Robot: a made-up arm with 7 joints.
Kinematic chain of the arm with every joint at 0, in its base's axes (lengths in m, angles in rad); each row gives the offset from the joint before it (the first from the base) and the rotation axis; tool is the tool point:
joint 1: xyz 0 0 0.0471 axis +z
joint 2: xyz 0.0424 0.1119 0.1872 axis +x
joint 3: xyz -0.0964 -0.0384 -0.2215 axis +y
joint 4: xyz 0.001 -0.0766 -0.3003 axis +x
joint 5: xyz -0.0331 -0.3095 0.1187 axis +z
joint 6: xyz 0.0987 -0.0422 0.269 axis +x
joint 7: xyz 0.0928 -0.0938 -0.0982 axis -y
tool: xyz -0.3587 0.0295 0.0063
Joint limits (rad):
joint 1: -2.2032..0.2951
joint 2: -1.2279..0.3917
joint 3: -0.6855..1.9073
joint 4: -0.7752..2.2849
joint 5: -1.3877..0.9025
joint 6: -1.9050..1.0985
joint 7: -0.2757..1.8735
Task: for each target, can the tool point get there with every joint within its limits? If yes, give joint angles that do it. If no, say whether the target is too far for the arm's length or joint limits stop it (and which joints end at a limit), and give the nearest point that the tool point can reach.
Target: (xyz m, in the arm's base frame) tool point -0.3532 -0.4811 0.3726
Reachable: yes | joints -0.5148 -0.6653 -0.3076 -0.0015 0.7034 -0.2458 0.3189
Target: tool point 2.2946 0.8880 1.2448
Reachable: no: too far | nearest point 1.0415 0.6278 0.6815 | short by 1.398 m
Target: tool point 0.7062 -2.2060 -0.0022
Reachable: no: too far | nearest point 0.4180 -1.3780 0.0760 | short by 0.880 m
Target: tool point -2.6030 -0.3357 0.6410
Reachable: no: too far | nearest point -1.4246 -0.1837 0.3955 | short by 1.213 m
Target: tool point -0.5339 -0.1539 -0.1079
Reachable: yes | joints -1.3033 -0.6545 -0.4087 1.0413 -0.9523 0.2798 0.5321
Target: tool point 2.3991 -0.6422 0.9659
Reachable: no: too far | nearest point 1.1054 -0.5934 0.5007 | short by 1.376 m
